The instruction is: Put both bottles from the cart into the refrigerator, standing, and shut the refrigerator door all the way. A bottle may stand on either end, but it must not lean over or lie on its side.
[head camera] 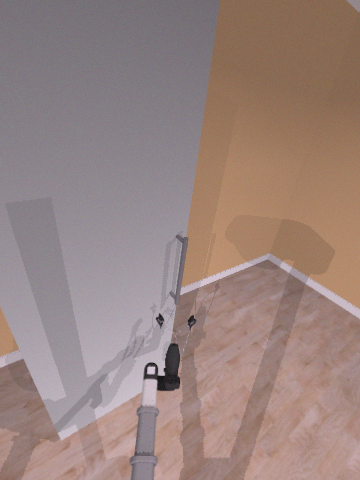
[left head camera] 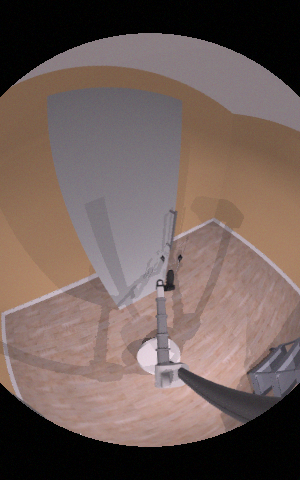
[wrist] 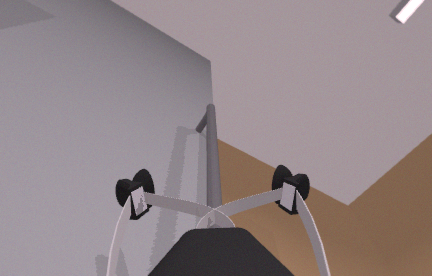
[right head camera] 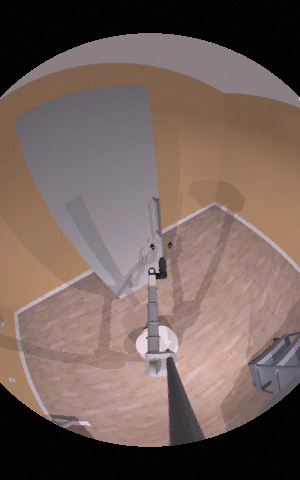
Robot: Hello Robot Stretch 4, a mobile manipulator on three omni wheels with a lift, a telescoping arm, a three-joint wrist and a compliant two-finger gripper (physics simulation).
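Frame: origin at the robot's base, x right, y up, z back, level; millimetres.
Where they show: gripper, fingertip midpoint: [head camera: 176, 314] [left head camera: 171, 254] [wrist: 213, 182] [right head camera: 160, 242].
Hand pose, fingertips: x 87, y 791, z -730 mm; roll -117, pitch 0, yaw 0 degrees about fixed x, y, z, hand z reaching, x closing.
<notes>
After its pixels a point has its place.
The refrigerator [head camera: 125, 125] {z -734, x -116, y 1480 mm} [left head camera: 115, 165] {z -668, x -221, y 1435 mm} [right head camera: 100, 160] {z -706, x -160, y 1429 mm} [wrist: 90, 100] {z -733, x -117, y 1019 mm} is a tall, plain grey block, and its front looks shut. A dark grey vertical bar handle [head camera: 182, 267] {z -790, x 90, y 995 mm} [left head camera: 173, 227] {z -793, x 88, y 998 mm} [right head camera: 157, 212] {z -792, x 82, y 1020 mm} [wrist: 213, 150] {z -790, x 90, y 938 mm} stands out near its right edge. My gripper [head camera: 176, 320] {z -730, x 87, y 791 mm} [left head camera: 171, 258] {z -730, x 87, y 791 mm} [right head camera: 161, 245] {z -730, x 87, y 791 mm} [wrist: 213, 182] {z -730, x 87, y 791 mm} is open and empty, its black fingertips wide apart. In the wrist view the handle runs up between the two fingertips; in the head view the fingertips appear just below its lower end. Whether the bar lies between them in depth is unclear. The bottles do not show.
The grey cart [left head camera: 287, 382] [right head camera: 287, 372] is partly visible at the lower right of both side head views. Orange-brown walls with white skirting meet in a corner right of the refrigerator. My arm [head camera: 146, 430] {z -390, x 1, y 624 mm} [left head camera: 162, 325] {z -245, x 4, y 627 mm} [right head camera: 153, 312] {z -253, x 9, y 627 mm} reaches toward the refrigerator over the wooden floor.
</notes>
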